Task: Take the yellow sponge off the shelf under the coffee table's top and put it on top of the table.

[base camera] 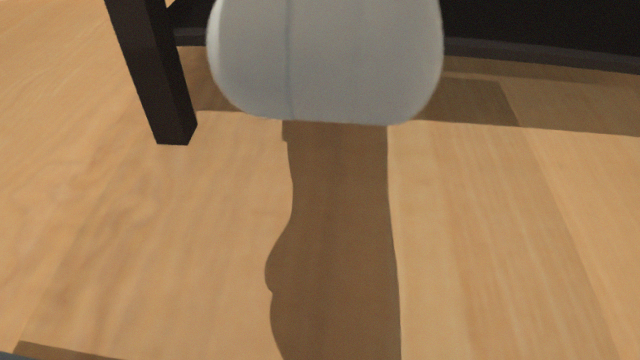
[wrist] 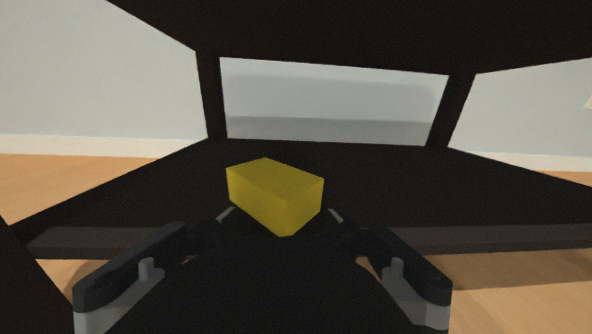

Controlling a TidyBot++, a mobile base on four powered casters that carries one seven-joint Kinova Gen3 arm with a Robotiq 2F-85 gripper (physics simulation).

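Places are measured from the arm's base along level axes (x down, y right, z back), in metres.
Where they show: gripper, between the fingertips: (wrist: 282,217).
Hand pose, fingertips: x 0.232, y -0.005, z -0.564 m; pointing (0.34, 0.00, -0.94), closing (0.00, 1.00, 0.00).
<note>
After its pixels a point has its place.
The yellow sponge (wrist: 275,192) @[x 0.202, y -0.011, z -0.562 m] lies on the dark lower shelf (wrist: 390,195) @[x 0.247, y 0.156, z -0.634 m] of the coffee table, turned so that one corner faces the wrist camera. The underside of the table top (wrist: 325,30) @[x -0.003, y 0.061, z -0.791 m] spans the upper part of the wrist view. My gripper (wrist: 282,217) @[x 0.232, y -0.005, z -0.564 m] is open and nothing is between its fingers. Its fingertips appear on either side of the sponge's near end in the wrist view; how far they are from it is hard to tell. The gripper body hides the sponge's lowest near edge. The sponge does not show in the base view.
A dark table leg (base camera: 155,75) @[x 0.278, y -0.234, z -0.489 m] stands left of the pale arm (base camera: 325,60) @[x 0.114, y -0.002, z -0.233 m] in the base view. Two far legs (wrist: 214,100) @[x 0.127, y -0.238, z -0.989 m] (wrist: 450,110) @[x 0.115, y 0.577, z -1.001 m] rise at the shelf's back corners. The shelf's front edge (wrist: 500,239) @[x 0.247, y 0.227, z -0.549 m] crosses below the sponge. A grey wall (wrist: 90,75) @[x 0.052, y -0.815, z -1.191 m] is behind.
</note>
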